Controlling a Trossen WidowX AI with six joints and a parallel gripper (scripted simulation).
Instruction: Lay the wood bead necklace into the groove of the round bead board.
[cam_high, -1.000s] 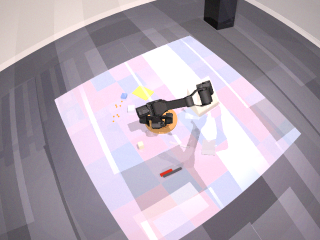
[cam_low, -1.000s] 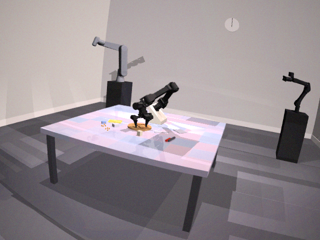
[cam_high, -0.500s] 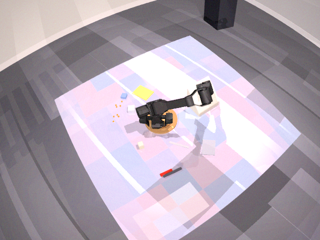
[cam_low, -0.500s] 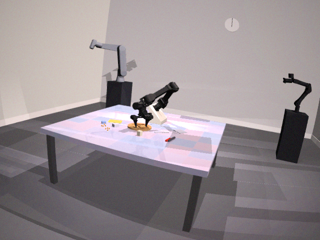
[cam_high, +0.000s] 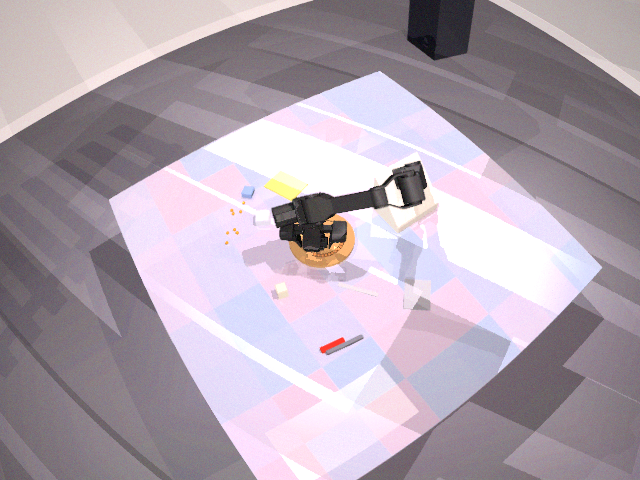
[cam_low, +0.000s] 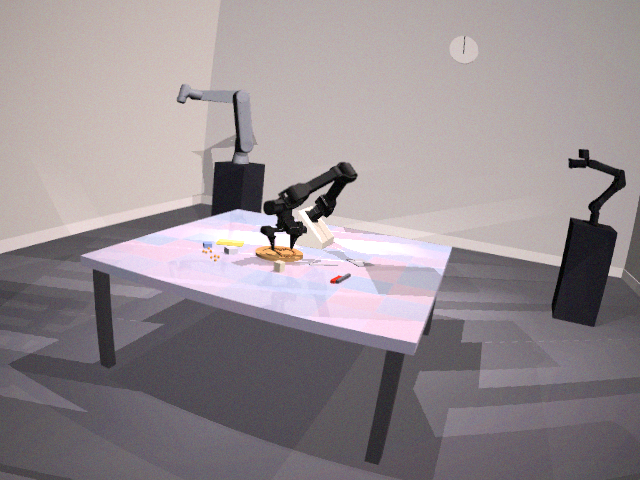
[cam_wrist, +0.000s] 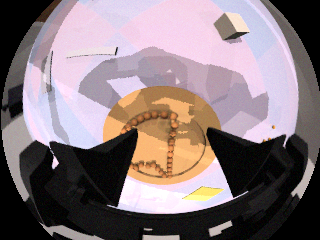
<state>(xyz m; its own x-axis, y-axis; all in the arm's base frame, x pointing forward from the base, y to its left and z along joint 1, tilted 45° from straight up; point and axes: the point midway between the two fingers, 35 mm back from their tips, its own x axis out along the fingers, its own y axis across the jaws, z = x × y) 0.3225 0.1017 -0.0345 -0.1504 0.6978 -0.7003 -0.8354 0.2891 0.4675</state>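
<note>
Right now the round bead board is 4 cm to the right of my gripper tip, 4 cm behind it and 3 cm below it. The rest, counted from my gripper tip: cream cube: 15 cm ahead, 8 cm to the left, 2 cm below; white block: 19 cm to the right, 9 cm ahead, 2 cm below; thin rod: 17 cm to the left, 5 cm behind, 3 cm below.
</note>
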